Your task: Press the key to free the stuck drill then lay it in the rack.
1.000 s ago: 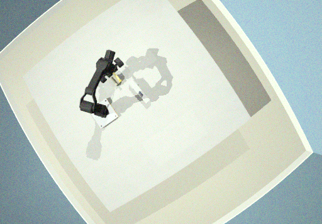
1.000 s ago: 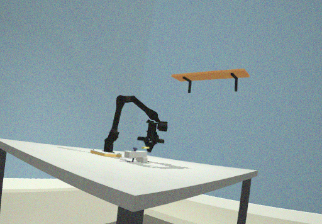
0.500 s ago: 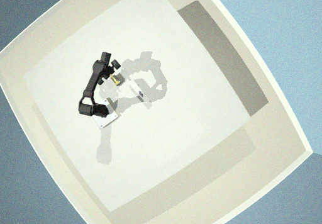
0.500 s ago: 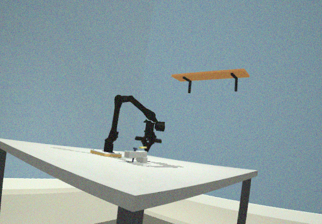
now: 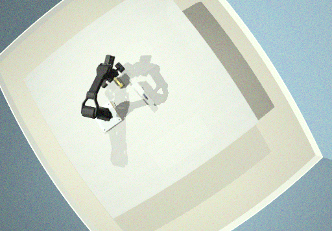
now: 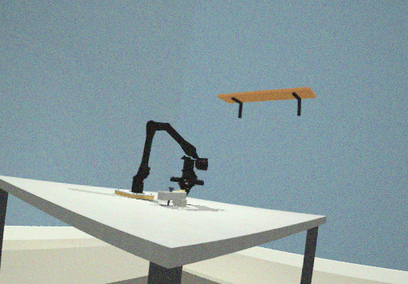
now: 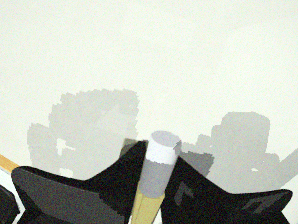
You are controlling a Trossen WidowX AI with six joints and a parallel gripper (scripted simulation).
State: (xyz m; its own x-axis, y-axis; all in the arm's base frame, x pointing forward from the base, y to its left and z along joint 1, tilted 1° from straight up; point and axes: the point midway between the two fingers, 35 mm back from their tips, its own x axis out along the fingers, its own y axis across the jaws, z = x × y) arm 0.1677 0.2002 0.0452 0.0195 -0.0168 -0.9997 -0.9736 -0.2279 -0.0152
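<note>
The drill lies 1 cm ahead of my gripper tip, 4 cm to the right of it and 3 cm above it. The rest, counted from my gripper tip: beige forked rack 1 cm ahead, 5 cm to the right, 2 cm below; dark key 13 cm ahead, 22 cm to the right, 2 cm above.
</note>
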